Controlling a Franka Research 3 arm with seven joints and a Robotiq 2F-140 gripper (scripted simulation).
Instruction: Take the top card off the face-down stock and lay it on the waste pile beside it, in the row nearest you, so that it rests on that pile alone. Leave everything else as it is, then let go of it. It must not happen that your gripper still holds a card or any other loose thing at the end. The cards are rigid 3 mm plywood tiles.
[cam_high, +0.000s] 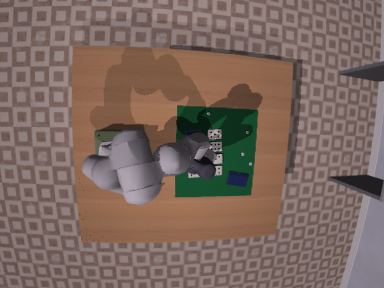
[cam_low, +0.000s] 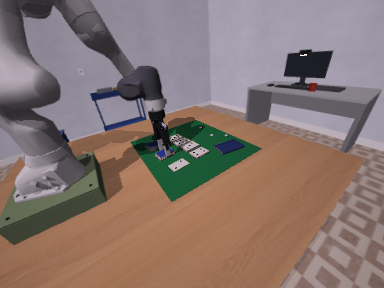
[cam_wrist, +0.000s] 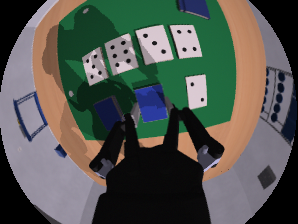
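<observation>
Now: hand 30 mm above the blue-backed card. Also, from my hand: green mat: 150 mm ahead, 20 mm to the left, 60 mm below.
</observation>
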